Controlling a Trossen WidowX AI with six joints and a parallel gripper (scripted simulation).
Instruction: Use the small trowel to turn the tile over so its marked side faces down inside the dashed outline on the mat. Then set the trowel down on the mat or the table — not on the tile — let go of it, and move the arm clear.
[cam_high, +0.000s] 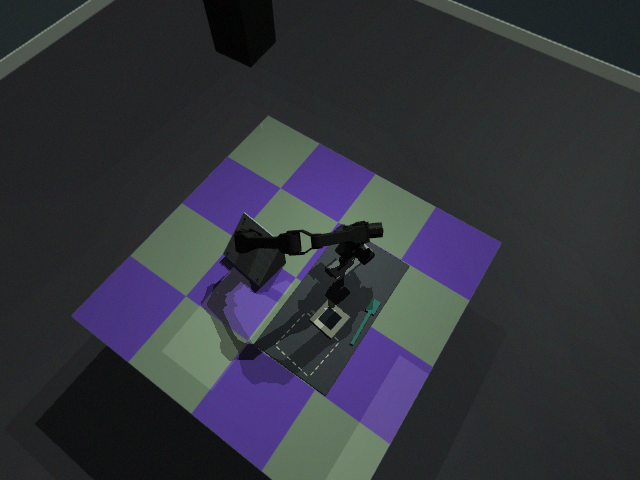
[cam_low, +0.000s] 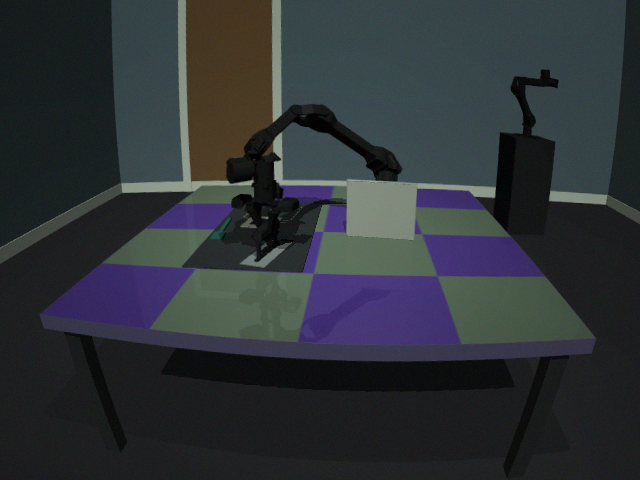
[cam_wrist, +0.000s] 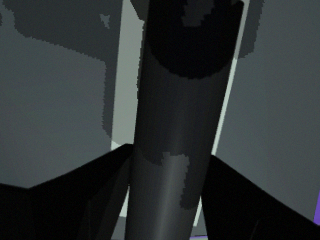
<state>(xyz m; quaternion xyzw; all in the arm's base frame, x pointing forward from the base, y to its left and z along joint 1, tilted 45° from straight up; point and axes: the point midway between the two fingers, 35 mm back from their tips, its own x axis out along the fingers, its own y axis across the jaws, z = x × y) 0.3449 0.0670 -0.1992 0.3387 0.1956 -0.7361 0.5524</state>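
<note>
Right now the green trowel is 18 cm ahead of my gripper tip, 19 cm to the right of it and 6 cm below it. Also, from my gripper tip: dark mat (4 cm ahead, 21 cm to the right, 8 cm below); tile (6 cm ahead, 27 cm to the right, 6 cm below).
</note>
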